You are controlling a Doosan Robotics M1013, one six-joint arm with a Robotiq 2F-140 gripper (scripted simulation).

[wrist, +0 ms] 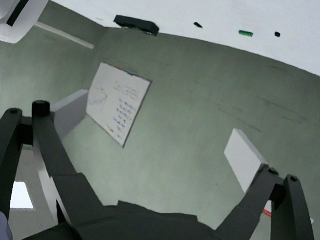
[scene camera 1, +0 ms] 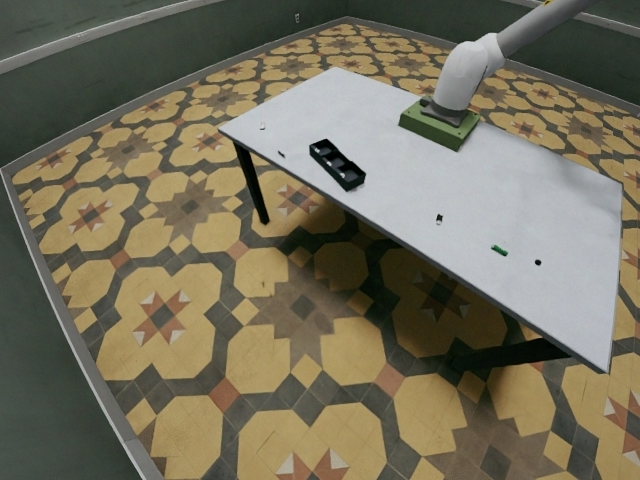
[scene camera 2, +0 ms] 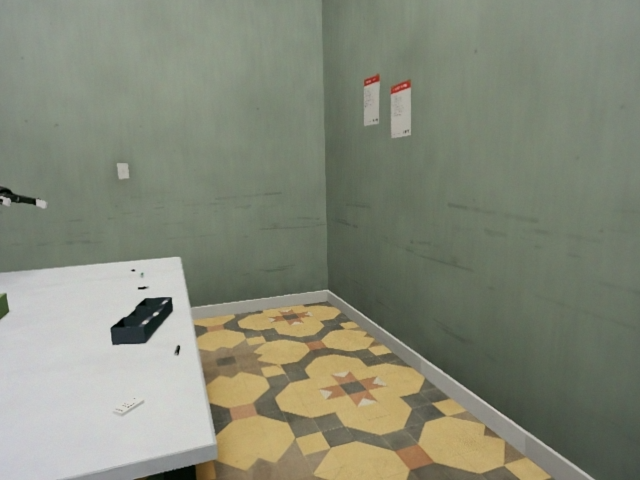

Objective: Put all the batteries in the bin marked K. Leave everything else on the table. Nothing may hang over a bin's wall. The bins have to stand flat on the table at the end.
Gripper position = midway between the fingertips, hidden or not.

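Note:
You can see my gripper (wrist: 159,123) in the wrist view. There's also a black bin tray (scene camera 2: 138,327), and scene camera 1 shows that same black bin tray (scene camera 1: 337,165).

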